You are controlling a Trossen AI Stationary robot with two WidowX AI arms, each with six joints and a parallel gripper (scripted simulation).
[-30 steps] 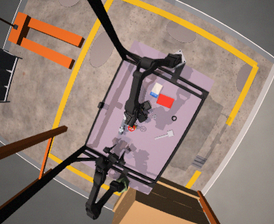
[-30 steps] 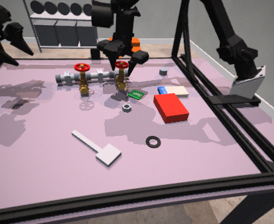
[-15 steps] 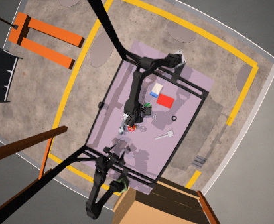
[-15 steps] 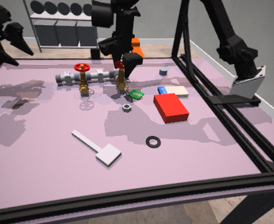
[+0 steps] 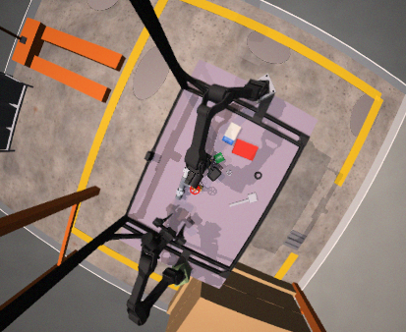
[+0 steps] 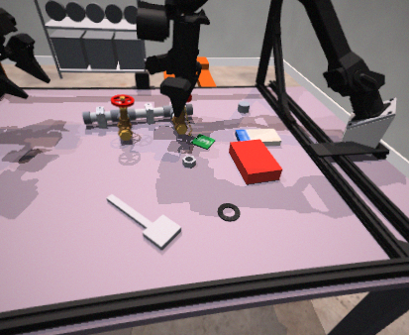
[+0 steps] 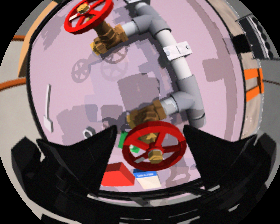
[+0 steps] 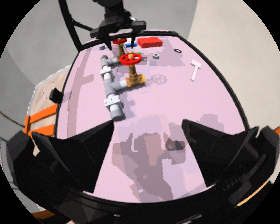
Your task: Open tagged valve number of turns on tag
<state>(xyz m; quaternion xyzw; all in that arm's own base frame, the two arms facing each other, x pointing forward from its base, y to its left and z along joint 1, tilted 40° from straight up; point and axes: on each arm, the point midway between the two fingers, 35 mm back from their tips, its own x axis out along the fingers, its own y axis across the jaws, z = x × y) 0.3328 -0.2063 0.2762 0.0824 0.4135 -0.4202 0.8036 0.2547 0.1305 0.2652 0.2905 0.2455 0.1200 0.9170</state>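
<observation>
Now: the green tag 6 cm ahead of my left hand, 4 cm to the left of it and 10 cm below it. Also, from my left hand: red block 17 cm ahead, 14 cm to the left, 9 cm below; grey nut 15 cm ahead, 1 cm to the right, 9 cm below; flat grey wrench 30 cm ahead, 12 cm to the right, 10 cm below.
</observation>
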